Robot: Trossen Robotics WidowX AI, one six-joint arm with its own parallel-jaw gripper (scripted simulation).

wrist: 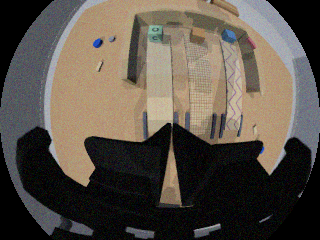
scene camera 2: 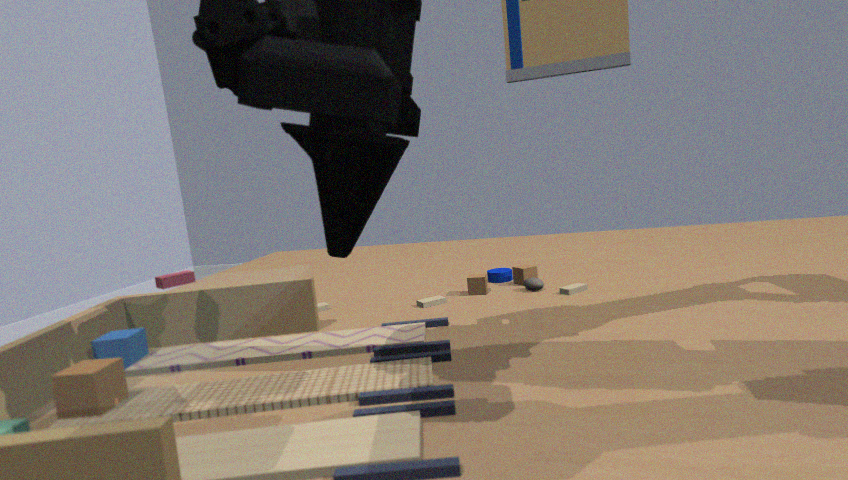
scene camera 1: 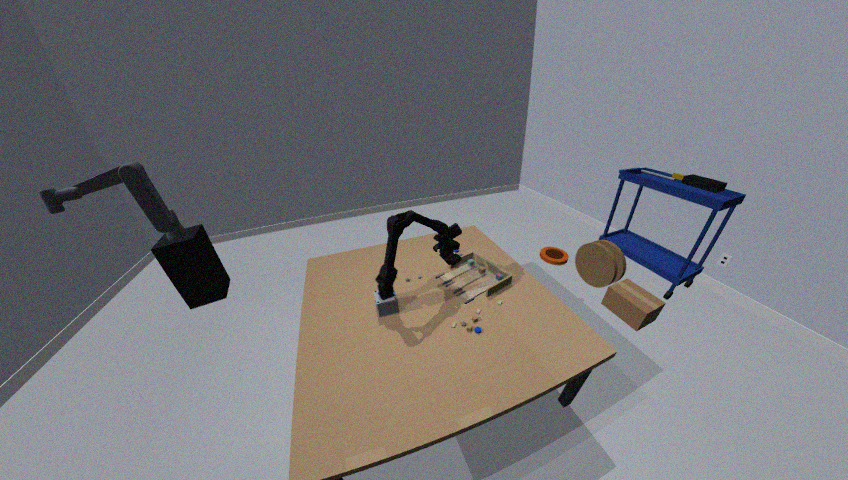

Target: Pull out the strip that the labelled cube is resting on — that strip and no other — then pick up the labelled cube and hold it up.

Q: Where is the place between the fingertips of the gripper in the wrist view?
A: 171, 127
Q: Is the gripper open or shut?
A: Shut.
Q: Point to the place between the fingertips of the gripper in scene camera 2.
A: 339, 256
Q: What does the gripper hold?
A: Nothing.
